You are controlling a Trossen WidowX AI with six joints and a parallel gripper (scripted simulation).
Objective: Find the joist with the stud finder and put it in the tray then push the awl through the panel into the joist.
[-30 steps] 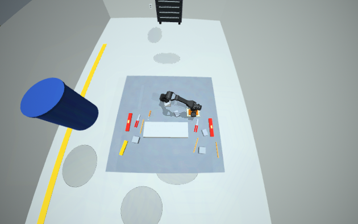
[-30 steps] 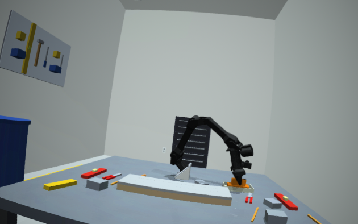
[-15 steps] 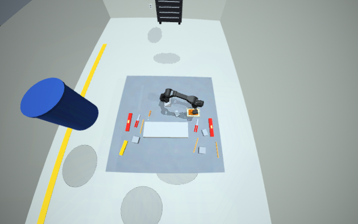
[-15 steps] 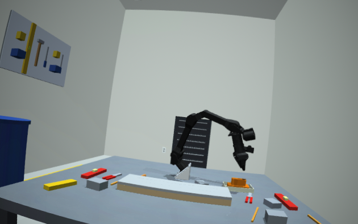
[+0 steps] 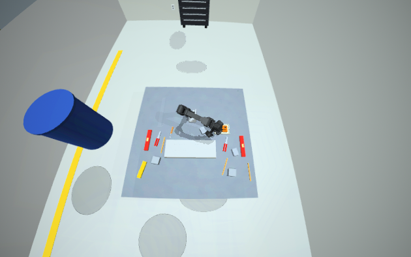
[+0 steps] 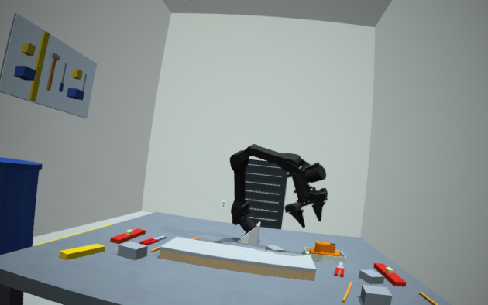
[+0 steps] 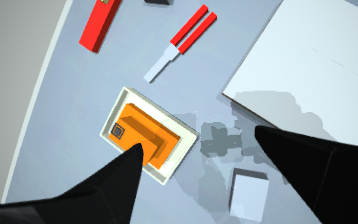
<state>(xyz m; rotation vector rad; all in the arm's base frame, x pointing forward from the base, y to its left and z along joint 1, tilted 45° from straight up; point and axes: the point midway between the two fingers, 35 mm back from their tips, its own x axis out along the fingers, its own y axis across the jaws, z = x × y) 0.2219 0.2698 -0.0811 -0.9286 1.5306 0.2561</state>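
The awl is 480 mm to the right of my gripper tip, 140 mm below it and 20 mm behind it. From my gripper tip the other things lie so: tray: 140 mm below, 100 mm behind, 70 mm to the left; then orange stud finder: 100 mm below, 100 mm behind, 90 mm to the left; then yellow bar: 720 mm to the right, 390 mm ahead, 140 mm below.
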